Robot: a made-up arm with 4 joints.
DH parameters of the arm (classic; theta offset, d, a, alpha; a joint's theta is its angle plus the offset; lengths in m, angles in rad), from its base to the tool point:
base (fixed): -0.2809 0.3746 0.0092 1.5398
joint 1: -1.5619 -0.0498 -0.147 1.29
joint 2: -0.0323 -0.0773 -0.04 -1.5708
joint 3: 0 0.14 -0.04 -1.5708
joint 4: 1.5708 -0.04 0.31 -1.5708
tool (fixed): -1.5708 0.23 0 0
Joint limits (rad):
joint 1: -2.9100..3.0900
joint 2: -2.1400..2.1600
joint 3: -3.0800..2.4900
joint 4: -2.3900..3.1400
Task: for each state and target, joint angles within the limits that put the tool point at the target. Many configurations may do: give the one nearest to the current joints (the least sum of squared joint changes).
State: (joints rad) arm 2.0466 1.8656 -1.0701 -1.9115
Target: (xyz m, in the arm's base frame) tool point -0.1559 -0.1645 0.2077
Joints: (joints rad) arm 2.1394 1.5689 -0.6115 -1.9731
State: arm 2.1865 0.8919 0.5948 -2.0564
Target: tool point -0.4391 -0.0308 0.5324
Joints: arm 1.9523 1.5155 0.5912 -2.3900
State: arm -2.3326 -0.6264 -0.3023 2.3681
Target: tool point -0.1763 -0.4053 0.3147
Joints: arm -1.7589 -0.7417 0.4915 2.0665
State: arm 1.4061 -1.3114 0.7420 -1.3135
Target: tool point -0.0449 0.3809 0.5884
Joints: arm 1.4366 -1.8729 0.7599 -1.9456
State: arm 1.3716 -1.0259 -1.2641 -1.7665
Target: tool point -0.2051 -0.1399 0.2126
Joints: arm 1.3563 -0.9727 -1.7346 -2.1227
